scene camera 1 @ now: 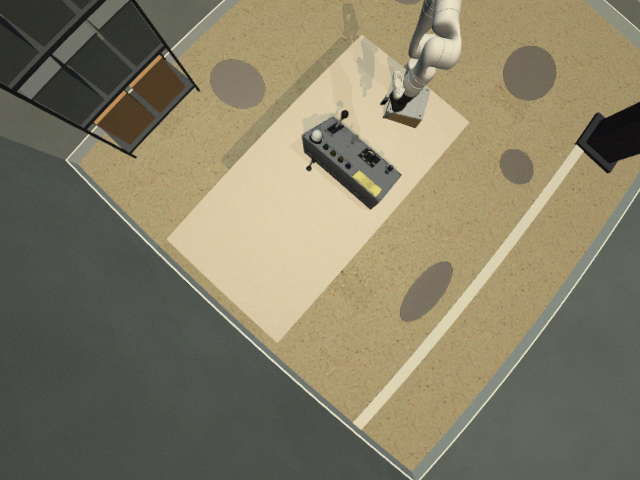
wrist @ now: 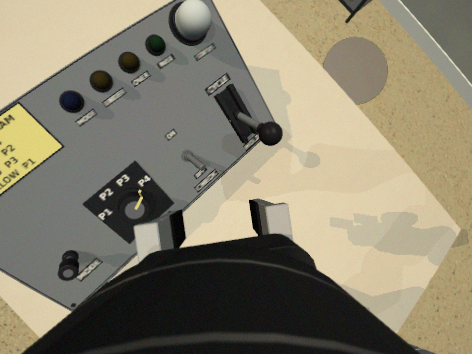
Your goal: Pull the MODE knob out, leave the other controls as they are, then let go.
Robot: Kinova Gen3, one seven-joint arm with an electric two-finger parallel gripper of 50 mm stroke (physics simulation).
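Frame: origin at the arm's base, x left, y back, z up, level; millimetres.
Seen in the pictures: gripper, between the fingertips: [scene camera 1: 383, 110] [wrist: 217, 219].
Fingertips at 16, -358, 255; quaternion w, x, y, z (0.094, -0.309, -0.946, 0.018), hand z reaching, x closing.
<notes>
Offsets run from my fingertips to a thing's top centre, as dx, dy, dz. "*": to the spot under its first point.
The grey control panel [scene camera 1: 338, 142] [wrist: 30, 225] lies on the pale table. The MODE knob @(+182, -78, -189) [scene camera 1: 389, 168] [wrist: 69, 267], a small black stemmed knob, stands near one end; how far out it sits cannot be told. My gripper [scene camera 1: 391, 103] [wrist: 217, 219] is open and empty, above the table beside the panel's near edge. In the wrist view the knob is left of and below the fingers, well apart from them. The PROGRAM dial @(+62, -84, -195) [scene camera 1: 370, 156] [wrist: 135, 209] points to P4. The CHECK toggle @(-58, -71, -198) [scene camera 1: 353, 138] [wrist: 194, 159] leans toward OFF. The CYCLE lever @(-177, -18, -165) [scene camera 1: 344, 113] [wrist: 270, 133] leans toward HOLD.
A white dome @(* -188, -234, -111) [scene camera 1: 315, 135] [wrist: 193, 20], several small lamps and a yellow label @(* +145, -237, -155) [scene camera 1: 367, 183] [wrist: 25, 145] are on the panel. Another lever @(* -165, -317, -315) [scene camera 1: 309, 167] sticks out of its far side. The arm's base block [scene camera 1: 413, 108] stands behind my gripper. A shelf rack [scene camera 1: 109, 107] stands at the upper left.
</notes>
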